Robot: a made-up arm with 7 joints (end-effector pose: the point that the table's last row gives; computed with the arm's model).
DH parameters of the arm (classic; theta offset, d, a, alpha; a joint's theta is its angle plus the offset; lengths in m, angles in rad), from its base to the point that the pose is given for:
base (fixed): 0 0 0 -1.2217
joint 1: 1.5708 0 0 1.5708
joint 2: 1.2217 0 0 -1.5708
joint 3: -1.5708 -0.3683 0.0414 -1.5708
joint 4: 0 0 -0.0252 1.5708
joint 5: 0 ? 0 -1.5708
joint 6: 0 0 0 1.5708
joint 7: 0 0 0 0
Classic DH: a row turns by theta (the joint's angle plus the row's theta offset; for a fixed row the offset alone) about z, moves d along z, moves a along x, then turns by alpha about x.
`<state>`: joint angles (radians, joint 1 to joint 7).
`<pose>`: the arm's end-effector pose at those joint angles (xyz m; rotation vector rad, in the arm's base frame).
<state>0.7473 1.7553 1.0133 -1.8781 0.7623 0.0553 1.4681</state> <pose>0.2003 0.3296 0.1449 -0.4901 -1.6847 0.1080</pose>
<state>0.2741 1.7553 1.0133 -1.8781 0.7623 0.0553 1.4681</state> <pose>0.1676 0.2993 0.2282 -0.6846 -2.0682 -0.1290</pose>
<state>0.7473 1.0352 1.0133 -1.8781 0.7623 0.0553 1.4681</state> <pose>0.0134 0.4098 -0.0406 -0.4988 -1.9086 0.8844</pose>
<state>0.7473 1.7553 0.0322 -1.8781 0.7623 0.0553 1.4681</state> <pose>0.1502 0.3756 -0.0782 -0.2565 -0.7916 0.5118</pose>
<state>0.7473 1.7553 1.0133 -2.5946 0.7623 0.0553 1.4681</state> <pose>0.1412 0.2045 0.0948 -0.8432 -1.2719 -0.4789</pose>
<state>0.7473 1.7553 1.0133 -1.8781 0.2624 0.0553 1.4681</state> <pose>0.2003 0.3296 0.1449 -0.0556 -1.7859 -0.2478</pose>
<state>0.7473 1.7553 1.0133 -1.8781 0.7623 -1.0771 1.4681</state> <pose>0.2003 0.3296 0.1449 -1.3232 -1.7418 -0.8721</pose>
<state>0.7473 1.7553 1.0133 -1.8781 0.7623 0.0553 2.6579</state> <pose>0.2003 0.3296 0.1449 -1.4291 -1.1863 0.9587</pose>
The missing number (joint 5, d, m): -0.2083
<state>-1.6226 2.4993 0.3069 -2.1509 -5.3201 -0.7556 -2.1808</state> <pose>-0.2197 0.1097 0.2609 -1.4326 -0.1266 -0.4150</pose>
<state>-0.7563 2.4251 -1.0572 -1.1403 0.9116 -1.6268 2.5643</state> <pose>0.0350 0.4392 0.2881 -1.3067 -1.2485 -0.0640</pose>
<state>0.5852 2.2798 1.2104 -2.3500 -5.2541 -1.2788 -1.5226</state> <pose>0.2079 0.0847 0.2239 -0.4561 1.7644 0.7352</pose>
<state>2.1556 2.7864 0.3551 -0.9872 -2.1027 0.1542 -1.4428</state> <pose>0.2539 0.3915 -0.2773 0.3112 -0.1687 0.3353</pose>
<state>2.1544 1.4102 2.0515 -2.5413 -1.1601 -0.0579 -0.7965</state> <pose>0.0762 0.2290 0.1359 -1.2462 -0.2759 1.6751</pose>
